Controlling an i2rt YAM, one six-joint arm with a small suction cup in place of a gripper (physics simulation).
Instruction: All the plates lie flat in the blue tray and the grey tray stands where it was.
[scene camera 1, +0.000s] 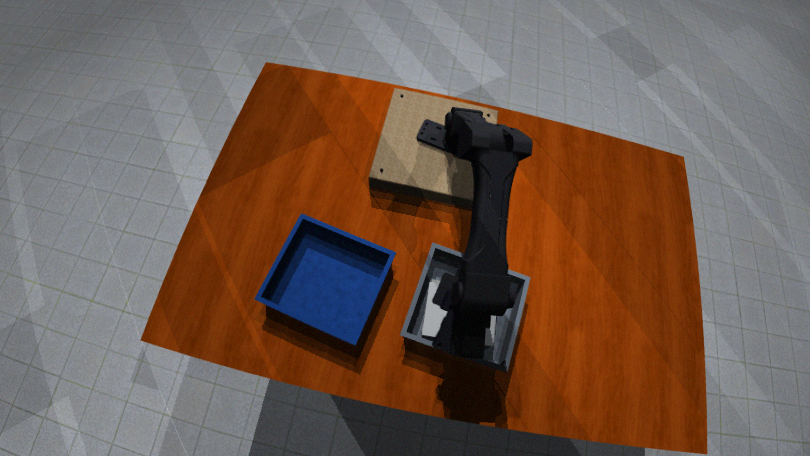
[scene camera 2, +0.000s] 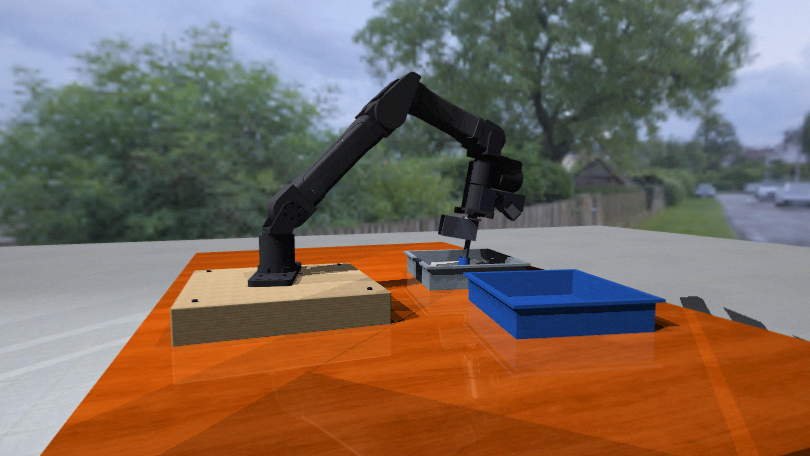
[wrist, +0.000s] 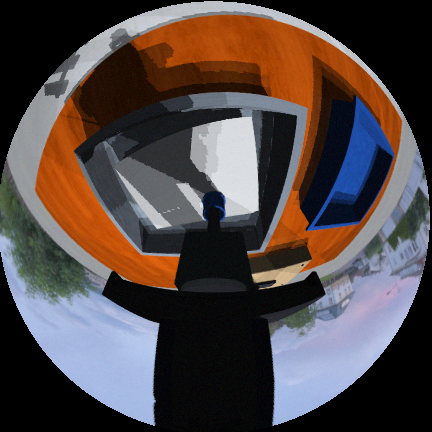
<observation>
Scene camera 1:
blue tray: 323, 276, on the table
grey tray: 440, 259
</observation>
